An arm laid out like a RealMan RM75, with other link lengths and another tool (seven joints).
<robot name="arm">
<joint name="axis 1" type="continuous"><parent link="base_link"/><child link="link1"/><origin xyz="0 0 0.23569" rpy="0 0 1.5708"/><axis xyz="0 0 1"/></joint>
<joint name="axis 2" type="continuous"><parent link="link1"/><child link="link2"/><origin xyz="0 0 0" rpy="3.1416 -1.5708 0"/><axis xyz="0 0 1"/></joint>
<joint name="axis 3" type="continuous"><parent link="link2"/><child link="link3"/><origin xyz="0.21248 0 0" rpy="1.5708 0 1.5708"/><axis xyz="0 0 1"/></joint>
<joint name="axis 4" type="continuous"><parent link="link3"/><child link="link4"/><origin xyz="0 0 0" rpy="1.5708 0 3.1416"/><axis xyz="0 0 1"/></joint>
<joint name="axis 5" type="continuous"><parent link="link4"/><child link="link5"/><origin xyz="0 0.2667 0" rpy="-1.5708 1.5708 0"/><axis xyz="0 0 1"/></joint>
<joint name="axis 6" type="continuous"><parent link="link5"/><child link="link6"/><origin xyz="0 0 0" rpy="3.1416 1.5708 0"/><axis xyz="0 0 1"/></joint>
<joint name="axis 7" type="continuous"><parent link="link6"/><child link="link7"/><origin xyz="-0.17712 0 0" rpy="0 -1.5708 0"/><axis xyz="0 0 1"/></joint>
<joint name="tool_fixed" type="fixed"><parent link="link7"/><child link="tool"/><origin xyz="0.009 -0.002 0.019" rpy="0 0.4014 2.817"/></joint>
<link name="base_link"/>
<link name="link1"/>
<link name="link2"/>
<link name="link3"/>
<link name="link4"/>
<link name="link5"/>
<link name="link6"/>
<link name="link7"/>
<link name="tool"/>
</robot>
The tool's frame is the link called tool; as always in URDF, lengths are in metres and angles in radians. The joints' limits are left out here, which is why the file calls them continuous.
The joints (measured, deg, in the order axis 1, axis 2, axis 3, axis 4, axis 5, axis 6, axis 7), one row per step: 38.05 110.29 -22.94 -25.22 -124.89 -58.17 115.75; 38.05 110.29 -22.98 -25.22 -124.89 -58.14 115.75; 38.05 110.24 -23.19 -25.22 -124.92 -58.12 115.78; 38.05 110.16 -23.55 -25.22 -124.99 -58.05 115.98; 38.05 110.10 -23.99 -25.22 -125.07 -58.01 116.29; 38.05 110.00 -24.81 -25.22 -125.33 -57.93 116.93; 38.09 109.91 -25.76 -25.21 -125.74 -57.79 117.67; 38.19 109.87 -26.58 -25.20 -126.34 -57.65 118.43; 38.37 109.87 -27.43 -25.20 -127.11 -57.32 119.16; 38.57 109.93 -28.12 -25.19 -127.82 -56.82 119.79; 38.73 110.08 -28.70 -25.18 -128.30 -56.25 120.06; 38.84 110.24 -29.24 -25.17 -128.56 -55.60 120.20; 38.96 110.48 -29.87 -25.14 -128.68 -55.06 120.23; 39.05 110.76 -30.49 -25.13 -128.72 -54.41 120.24; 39.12 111.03 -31.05 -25.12 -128.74 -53.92 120.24
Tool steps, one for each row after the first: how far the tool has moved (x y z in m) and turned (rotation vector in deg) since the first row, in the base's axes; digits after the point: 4 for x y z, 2 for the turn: 0.0000 0.0000 -0.0001 -0.01 -0.04 0.00; 0.0001 0.0000 -0.0001 -0.14 -0.21 0.04; 0.0003 0.0000 -0.0003 -0.35 -0.43 -0.02; 0.0004 -0.0001 -0.0009 -0.66 -0.58 -0.10; 0.0007 -0.0006 -0.0022 -1.29 -0.91 -0.32; 0.0010 -0.0011 -0.0042 -2.09 -1.38 -0.57; 0.0013 -0.0016 -0.0065 -2.93 -1.88 -0.83; 0.0016 -0.0017 -0.0092 -3.78 -2.63 -1.08; 0.0020 -0.0014 -0.0116 -4.38 -3.37 -1.37; 0.0023 -0.0010 -0.0141 -4.78 -4.10 -1.50; 0.0028 -0.0003 -0.0162 -4.96 -4.76 -1.61; 0.0023 0.0001 -0.0194 -5.27 -5.31 -1.54; 0.0020 0.0005 -0.0225 -5.44 -5.85 -1.51; 0.0015 0.0007 -0.0257 -5.67 -6.26 -1.45
